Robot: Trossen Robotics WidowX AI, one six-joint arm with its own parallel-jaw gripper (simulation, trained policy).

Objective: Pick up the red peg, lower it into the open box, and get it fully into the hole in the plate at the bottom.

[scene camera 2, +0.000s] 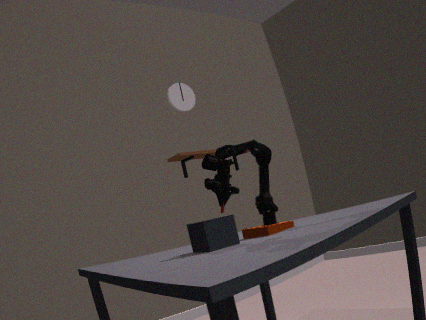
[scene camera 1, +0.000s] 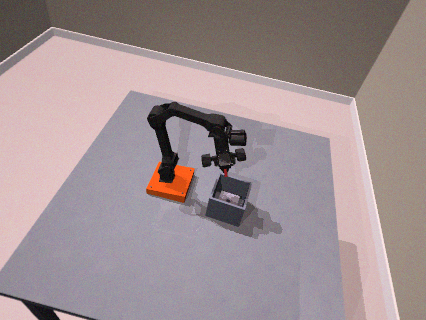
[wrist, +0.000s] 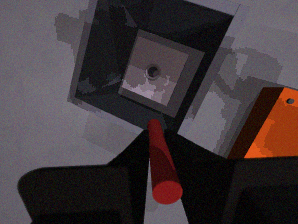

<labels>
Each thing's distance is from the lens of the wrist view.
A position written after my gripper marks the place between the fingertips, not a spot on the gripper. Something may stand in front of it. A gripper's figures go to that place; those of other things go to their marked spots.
my gripper (wrist: 156,134): 11 cm
red peg (wrist: 166,189): 7 cm
dark grey box (wrist: 107,43): 22 cm
plate (wrist: 148,56): 24 cm
The marked spots on the red peg and the dark grey box are 20 cm apart.
</labels>
